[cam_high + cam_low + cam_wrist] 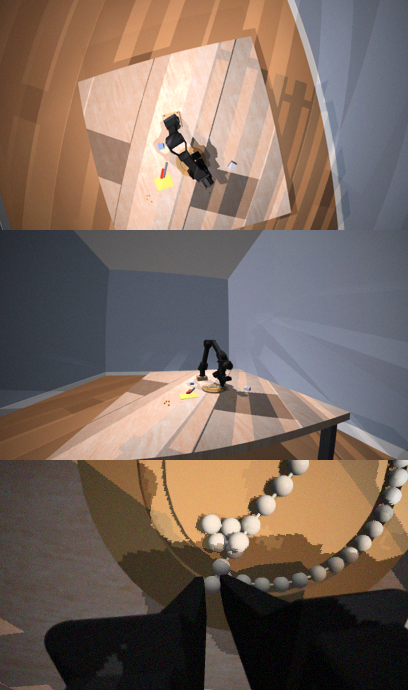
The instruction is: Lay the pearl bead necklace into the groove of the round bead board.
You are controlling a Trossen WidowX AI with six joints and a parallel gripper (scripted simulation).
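Now: gripper tip 4 cm past the round bead board, 6 cm to the left of it and 1 cm above it. The rest, counted from my gripper tip: grey block: 10 cm ahead, 18 cm to the left, 1 cm below; blue block: 21 cm behind, 20 cm to the right, 1 cm below; red marker: 4 cm behind, 26 cm to the right, 1 cm below.
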